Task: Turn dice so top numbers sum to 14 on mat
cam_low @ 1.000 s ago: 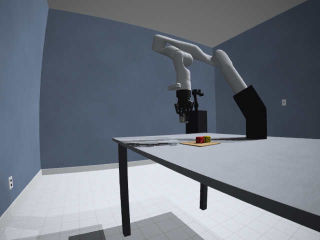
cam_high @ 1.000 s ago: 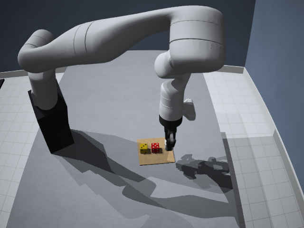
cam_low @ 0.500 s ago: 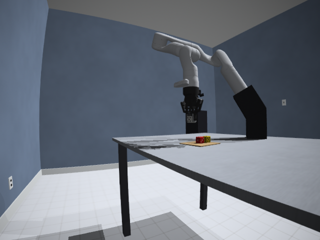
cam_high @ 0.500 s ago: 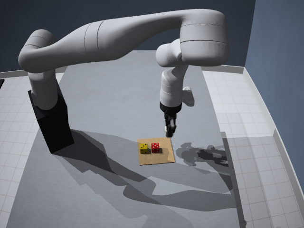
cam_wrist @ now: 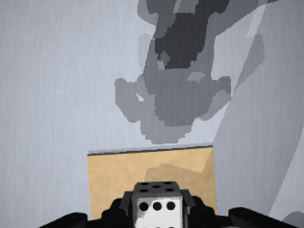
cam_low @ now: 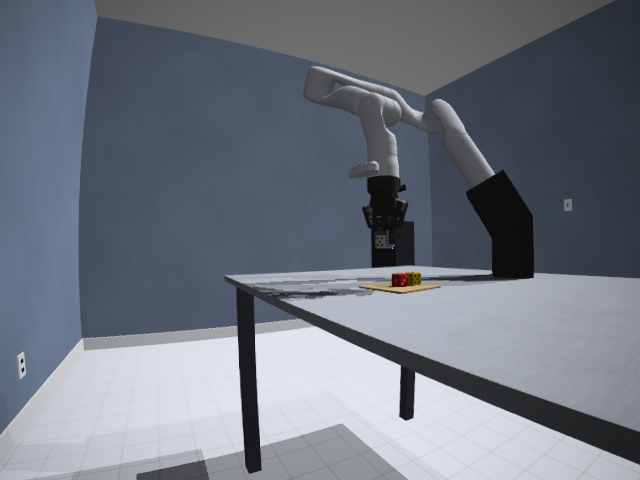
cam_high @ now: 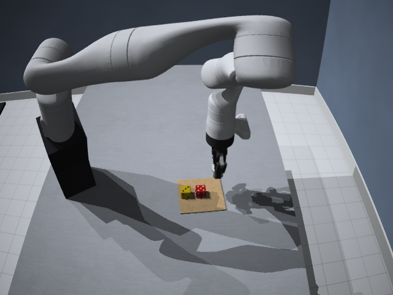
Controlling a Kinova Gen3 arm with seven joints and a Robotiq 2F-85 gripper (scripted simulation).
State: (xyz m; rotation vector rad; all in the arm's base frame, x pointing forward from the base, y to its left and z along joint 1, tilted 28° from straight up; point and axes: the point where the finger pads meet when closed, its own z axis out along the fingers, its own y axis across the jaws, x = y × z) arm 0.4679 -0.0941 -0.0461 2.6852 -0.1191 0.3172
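The red die is 50 mm behind my hand, 10 mm to the left of it and 100 mm below it. Also, from my hand: tan mat 40 mm behind, 10 mm to the left, 120 mm below; then yellow die 90 mm behind, 20 mm to the left, 100 mm below; then white die 10 mm below.
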